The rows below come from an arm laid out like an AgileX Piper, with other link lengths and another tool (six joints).
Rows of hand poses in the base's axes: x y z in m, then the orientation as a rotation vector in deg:
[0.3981 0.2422 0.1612 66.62 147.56 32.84]
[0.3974 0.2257 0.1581 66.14 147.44 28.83]
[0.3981 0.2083 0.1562 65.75 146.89 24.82]
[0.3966 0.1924 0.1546 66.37 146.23 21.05]
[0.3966 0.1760 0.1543 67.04 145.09 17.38]
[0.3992 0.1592 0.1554 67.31 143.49 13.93]
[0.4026 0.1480 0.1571 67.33 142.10 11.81]
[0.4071 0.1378 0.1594 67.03 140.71 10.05]
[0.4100 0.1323 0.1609 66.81 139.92 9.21]
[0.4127 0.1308 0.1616 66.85 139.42 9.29]
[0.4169 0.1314 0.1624 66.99 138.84 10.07]
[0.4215 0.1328 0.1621 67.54 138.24 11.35]
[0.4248 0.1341 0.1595 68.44 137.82 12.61]
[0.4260 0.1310 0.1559 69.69 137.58 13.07]
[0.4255 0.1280 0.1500 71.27 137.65 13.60]
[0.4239 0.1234 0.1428 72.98 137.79 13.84]
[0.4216 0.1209 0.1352 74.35 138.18 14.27]
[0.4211 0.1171 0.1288 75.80 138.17 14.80]
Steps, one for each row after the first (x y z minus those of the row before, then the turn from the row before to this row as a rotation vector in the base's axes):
[-0.0007 -0.0165 -0.0031 -2.87 0.18 -0.29]
[0.0007 -0.0174 -0.0019 -2.93 -0.05 -0.50]
[-0.0015 -0.0159 -0.0016 -2.53 0.34 -1.08]
[0.0000 -0.0164 -0.0003 -2.56 0.02 -1.29]
[0.0026 -0.0168 0.0011 -2.63 -0.49 -1.20]
[0.0034 -0.0112 0.0017 -1.77 -0.66 -0.81]
[0.0045 -0.0102 0.0023 -1.64 -0.85 -0.57]
[0.0029 -0.0055 0.0015 -0.84 -0.53 -0.27]
[0.0027 -0.0015 0.0007 -0.08 -0.43 -0.19]
[0.0042 0.0006 0.0008 0.39 -0.64 -0.16]
[0.0046 0.0014 -0.0003 0.85 -0.62 -0.34]
[0.0033 0.0013 -0.0026 1.01 -0.32 -0.49]
[0.0012 -0.0031 -0.0036 0.65 0.18 -0.76]
[-0.0005 -0.0030 -0.0059 0.89 0.56 -0.82]
[-0.0016 -0.0046 -0.0072 0.76 0.75 -0.91]
[-0.0023 -0.0025 -0.0076 0.85 0.77 -0.58]
[-0.0005 -0.0038 -0.0064 0.82 0.47 -0.76]

